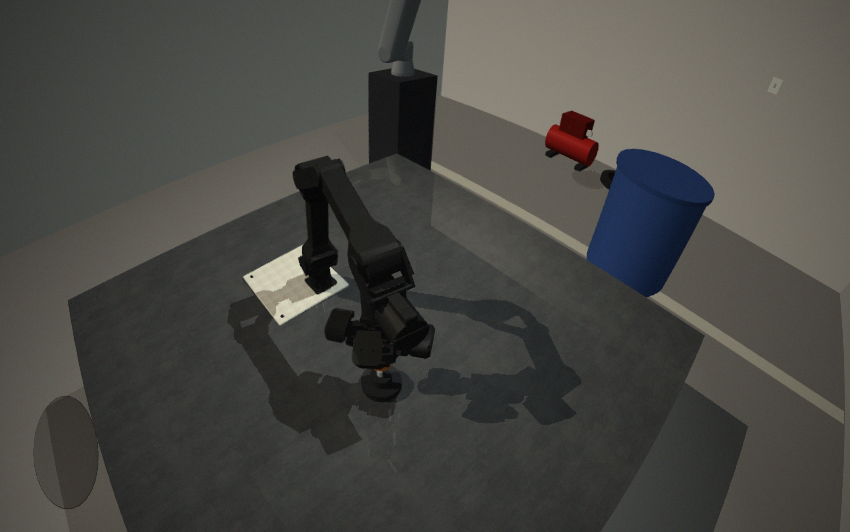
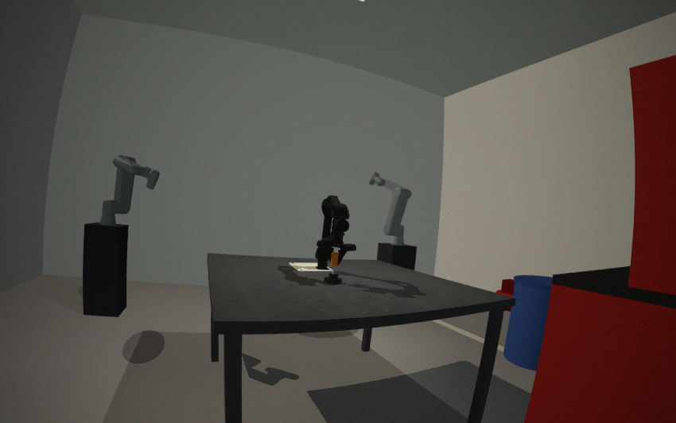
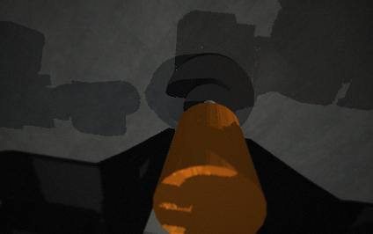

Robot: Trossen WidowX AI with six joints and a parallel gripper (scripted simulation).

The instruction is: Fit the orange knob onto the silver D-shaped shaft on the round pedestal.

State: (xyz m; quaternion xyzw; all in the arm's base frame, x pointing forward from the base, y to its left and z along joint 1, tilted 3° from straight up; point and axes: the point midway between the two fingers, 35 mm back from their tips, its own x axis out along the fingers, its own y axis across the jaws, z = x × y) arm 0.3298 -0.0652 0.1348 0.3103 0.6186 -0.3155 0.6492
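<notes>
My gripper tip is 3 cm below the orange knob. Round my gripper tip: round black pedestal: 6 cm below.
</notes>
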